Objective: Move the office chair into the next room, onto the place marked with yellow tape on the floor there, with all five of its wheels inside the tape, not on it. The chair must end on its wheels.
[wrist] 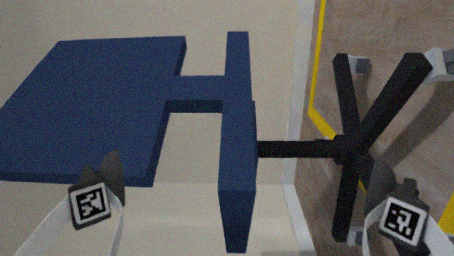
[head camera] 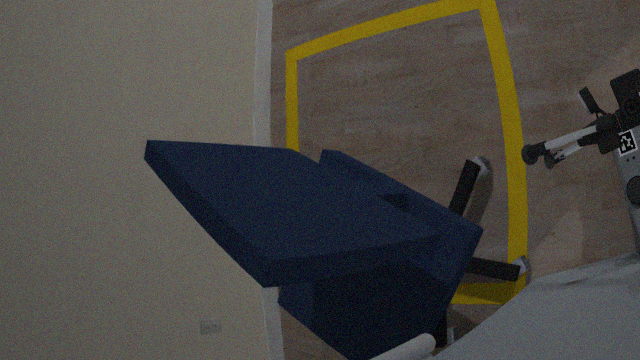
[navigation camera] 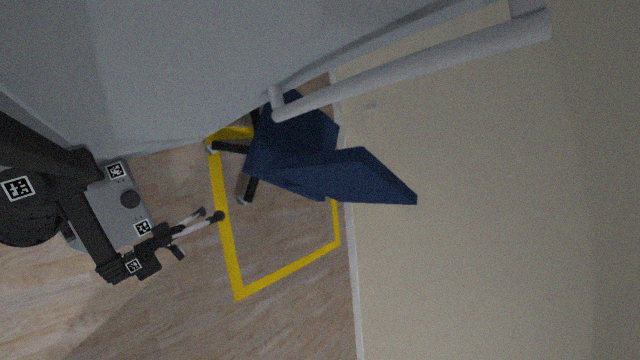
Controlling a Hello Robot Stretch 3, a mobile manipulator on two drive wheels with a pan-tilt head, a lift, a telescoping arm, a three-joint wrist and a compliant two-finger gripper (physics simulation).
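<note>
The dark blue office chair (head camera: pixel 300 200) (navigation camera: pixel 310 172) (wrist: pixel 239 150) stands upright near the wall, over one end of the yellow tape outline (head camera: pixel 511 115) (navigation camera: pixel 287 271) (wrist: pixel 317 50). In the head view one wheel (head camera: pixel 522 265) sits at the tape's corner, another wheel (head camera: pixel 482 164) is inside the outline, and a third wheel (head camera: pixel 451 336) is outside, past the end strip. The other wheels are hidden there by seat and backrest. My gripper (head camera: pixel 542 157) (navigation camera: pixel 209 214) (wrist: pixel 242 175) is open and empty, its fingertips beside the long tape strip, apart from the chair.
A beige wall (head camera: pixel 125 90) (navigation camera: pixel 475 200) with a white baseboard (head camera: pixel 263 75) (navigation camera: pixel 352 265) runs beside the chair. A large grey panel (head camera: pixel 575 315) (navigation camera: pixel 150 75) and a pale round bar (navigation camera: pixel 410 65) hide part of the chair's end. My base (navigation camera: pixel 112 200) stands outside the outline.
</note>
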